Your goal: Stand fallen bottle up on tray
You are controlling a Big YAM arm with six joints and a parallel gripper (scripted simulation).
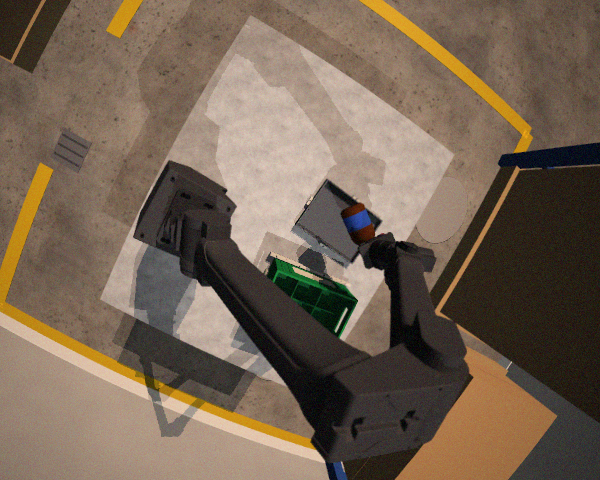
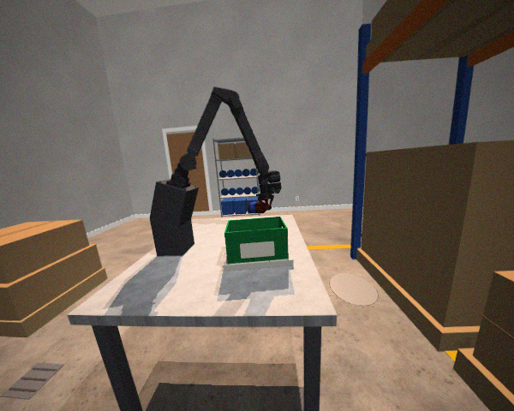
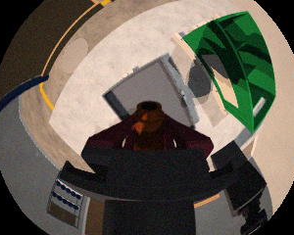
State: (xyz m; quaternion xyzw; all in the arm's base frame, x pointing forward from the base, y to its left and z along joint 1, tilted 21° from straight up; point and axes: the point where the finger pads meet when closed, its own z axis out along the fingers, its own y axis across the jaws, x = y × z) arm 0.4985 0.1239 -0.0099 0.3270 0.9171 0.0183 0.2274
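Right now my hand is 4 cm past the brown bottle and 3 cm to the right of it. The rest, counted from my hand: green crate: 7 cm behind, 26 cm to the right, 10 cm below; grey tray: 6 cm behind, 3 cm to the left, 17 cm below.
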